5 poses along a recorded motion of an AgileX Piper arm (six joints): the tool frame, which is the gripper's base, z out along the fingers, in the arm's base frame.
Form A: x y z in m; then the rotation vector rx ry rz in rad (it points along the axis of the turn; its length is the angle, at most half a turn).
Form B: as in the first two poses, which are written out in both.
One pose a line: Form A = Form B
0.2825 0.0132 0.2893 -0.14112 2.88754 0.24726 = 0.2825 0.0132 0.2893 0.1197 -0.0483 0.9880 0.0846
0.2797 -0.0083 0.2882 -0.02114 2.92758 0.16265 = 0.2797 -0.0083 0.2882 0.1045 -0.0072 0.9930 0.0552
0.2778 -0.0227 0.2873 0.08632 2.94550 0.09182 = 0.2778 -0.0227 0.2873 0.0965 0.0291 0.9944 0.0310
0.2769 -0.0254 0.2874 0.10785 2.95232 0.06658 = 0.2769 -0.0254 0.2874 0.0931 0.0363 0.9947 0.0224
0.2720 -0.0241 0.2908 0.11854 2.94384 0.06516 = 0.2720 -0.0241 0.2908 0.0972 0.0400 0.9942 0.0220
